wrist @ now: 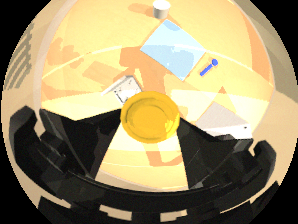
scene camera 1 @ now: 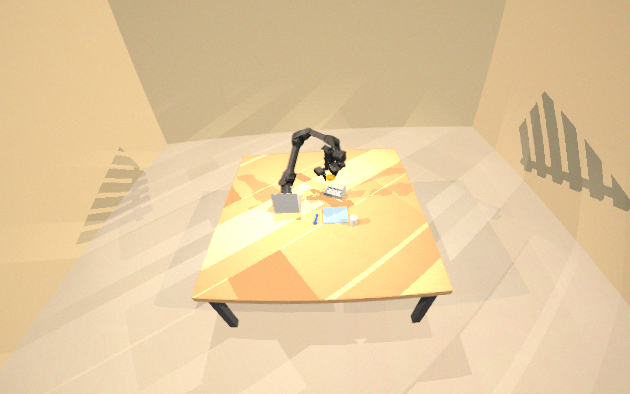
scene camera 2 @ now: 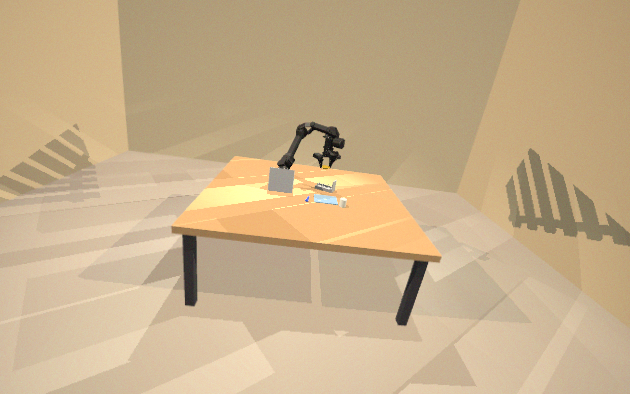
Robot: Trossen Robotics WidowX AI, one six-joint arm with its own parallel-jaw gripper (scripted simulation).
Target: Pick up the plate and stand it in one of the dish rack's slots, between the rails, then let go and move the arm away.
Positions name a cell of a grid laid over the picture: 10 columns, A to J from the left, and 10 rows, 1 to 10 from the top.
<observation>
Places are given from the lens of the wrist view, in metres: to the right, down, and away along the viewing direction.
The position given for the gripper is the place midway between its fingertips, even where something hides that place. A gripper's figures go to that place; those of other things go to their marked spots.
gripper (wrist: F6): 0.00, 0.01, 0.10
yellow plate (wrist: F6): 0.00, 0.01, 0.09
</observation>
